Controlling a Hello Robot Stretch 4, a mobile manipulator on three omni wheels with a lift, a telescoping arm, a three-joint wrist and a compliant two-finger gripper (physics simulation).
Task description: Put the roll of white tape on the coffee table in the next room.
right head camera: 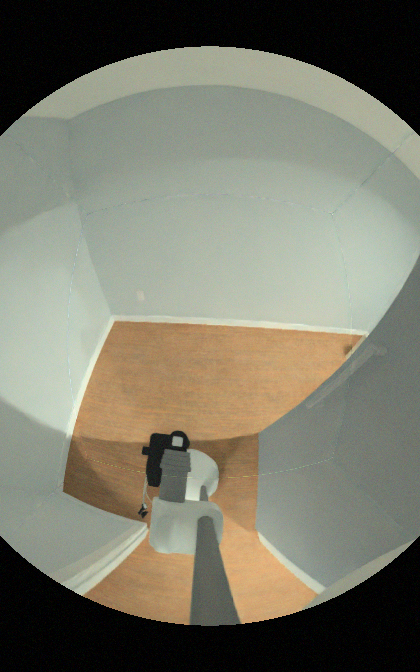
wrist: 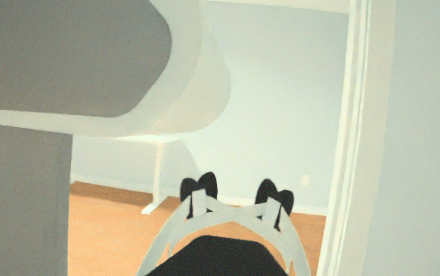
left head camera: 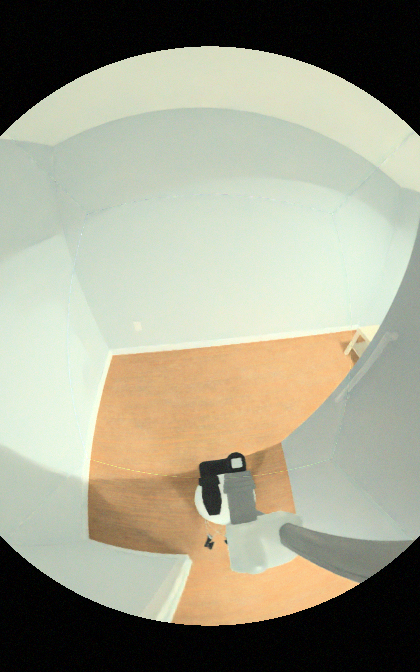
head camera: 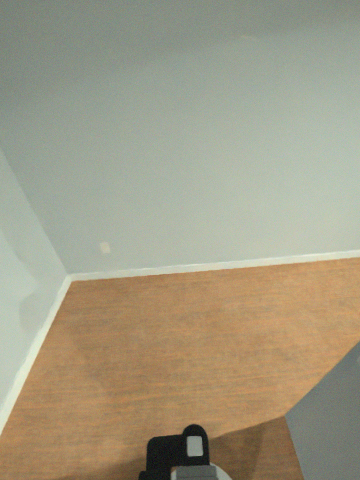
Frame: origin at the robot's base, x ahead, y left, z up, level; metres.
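Where they show: gripper, fingertip midpoint: (wrist: 236,191).
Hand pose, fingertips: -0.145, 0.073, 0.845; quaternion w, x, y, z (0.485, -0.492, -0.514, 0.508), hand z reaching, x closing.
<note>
After its pixels a point has its place, as x, y, z.
My gripper (wrist: 236,191) @(-0.145, 0.073, 0.845) (left head camera: 218,542) is open, with a wide gap between its two black fingertips and nothing between them in the wrist view. In the right head view it hangs low beside the wrist, and its fingers are small there. The roll of white tape does not show in these views. No coffee table can be made out for certain. A white table (wrist: 158,175) @(-2.661, -0.886, 0.304) with a straight leg stands beyond an opening in the wrist view, partly hidden by the robot's own body. A piece of white furniture (left head camera: 353,341) shows in part at the right of the left head view.
A large grey panel (left head camera: 385,425) (right head camera: 370,425) (head camera: 332,420) @(0.261, -0.532, 0.499) stands close on the right. A pale wall (head camera: 200,150) @(1.629, -0.158, 1.171) with a white baseboard is ahead, and another wall (left head camera: 35,350) is on the left. A white door frame (wrist: 345,150) @(-0.552, 0.297, 0.878) stands right of the gripper in the wrist view.
</note>
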